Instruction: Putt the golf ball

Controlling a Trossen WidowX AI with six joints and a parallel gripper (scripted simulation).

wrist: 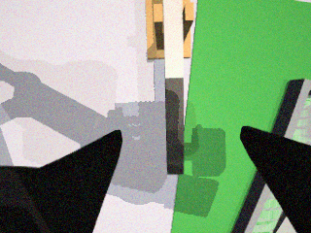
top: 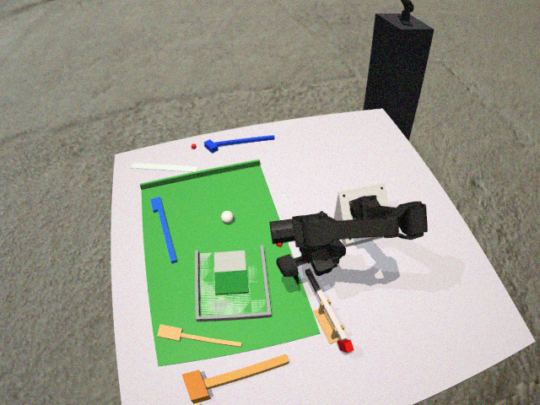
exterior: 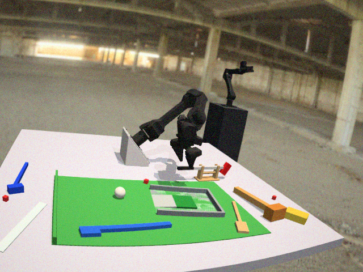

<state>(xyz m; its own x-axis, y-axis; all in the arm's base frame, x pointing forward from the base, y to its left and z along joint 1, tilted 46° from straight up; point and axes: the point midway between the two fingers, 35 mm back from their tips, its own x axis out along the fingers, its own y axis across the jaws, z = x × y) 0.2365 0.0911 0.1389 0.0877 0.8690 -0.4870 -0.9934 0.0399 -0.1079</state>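
My gripper tip is now 1 cm past the red putter, 11 cm to the right of it and 2 cm above it. From my gripper tip the other things lie so: wooden rack: 1 cm behind, 13 cm to the left, 4 cm below; green wall: 21 cm ahead, 59 cm to the right, 6 cm below; white golf ball: 16 cm ahead, 34 cm to the right, 5 cm below.
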